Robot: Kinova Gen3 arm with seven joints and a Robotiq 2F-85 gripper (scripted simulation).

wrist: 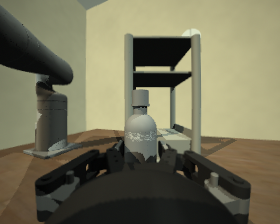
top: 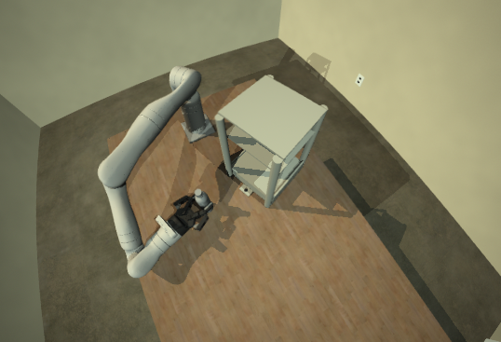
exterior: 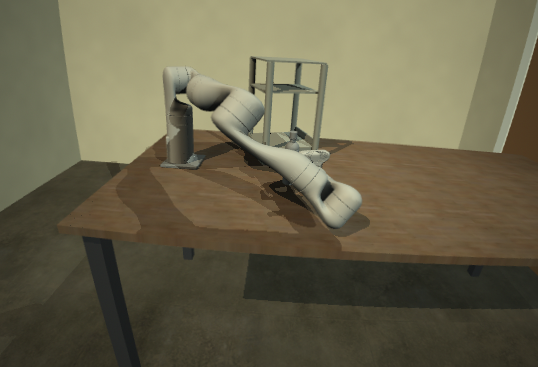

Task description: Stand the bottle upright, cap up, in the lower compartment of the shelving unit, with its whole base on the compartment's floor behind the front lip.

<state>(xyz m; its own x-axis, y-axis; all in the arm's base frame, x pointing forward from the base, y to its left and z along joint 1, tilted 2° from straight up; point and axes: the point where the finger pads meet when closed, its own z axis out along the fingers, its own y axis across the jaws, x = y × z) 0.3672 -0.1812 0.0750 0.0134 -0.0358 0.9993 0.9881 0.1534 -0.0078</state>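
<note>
Now: hand 20 mm below the grey bottle. Also, from my hand: shelving unit (20 mm ahead, 280 mm to the left, 100 mm above).
</note>
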